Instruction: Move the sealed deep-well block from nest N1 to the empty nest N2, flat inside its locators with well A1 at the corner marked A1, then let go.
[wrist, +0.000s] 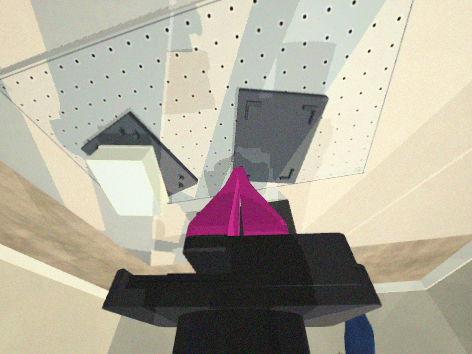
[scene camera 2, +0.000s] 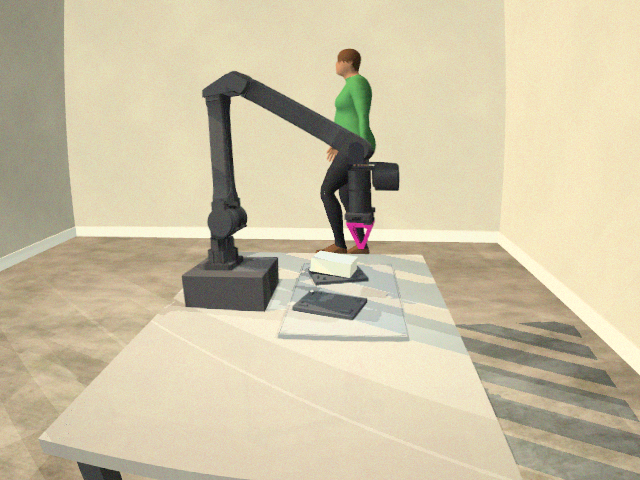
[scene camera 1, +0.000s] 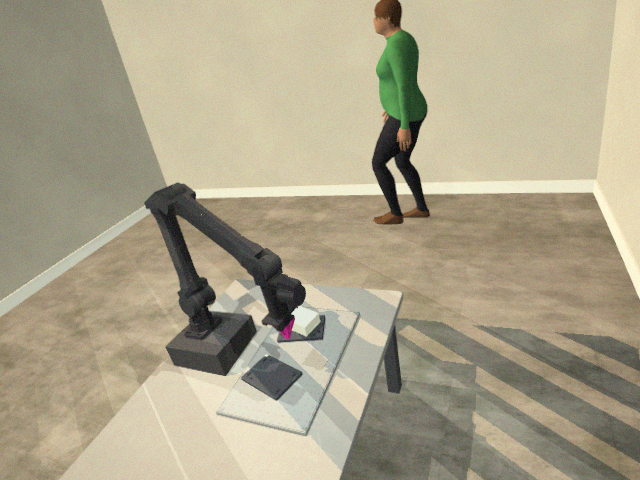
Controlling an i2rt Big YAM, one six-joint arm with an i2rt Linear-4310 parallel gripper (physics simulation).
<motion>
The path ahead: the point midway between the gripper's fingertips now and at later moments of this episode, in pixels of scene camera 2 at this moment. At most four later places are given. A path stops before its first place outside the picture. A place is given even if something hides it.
My gripper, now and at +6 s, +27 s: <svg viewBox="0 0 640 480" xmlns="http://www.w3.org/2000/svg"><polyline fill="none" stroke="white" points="361,248 376,231 346,266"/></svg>. At the last of these places it grips a white block.
</motion>
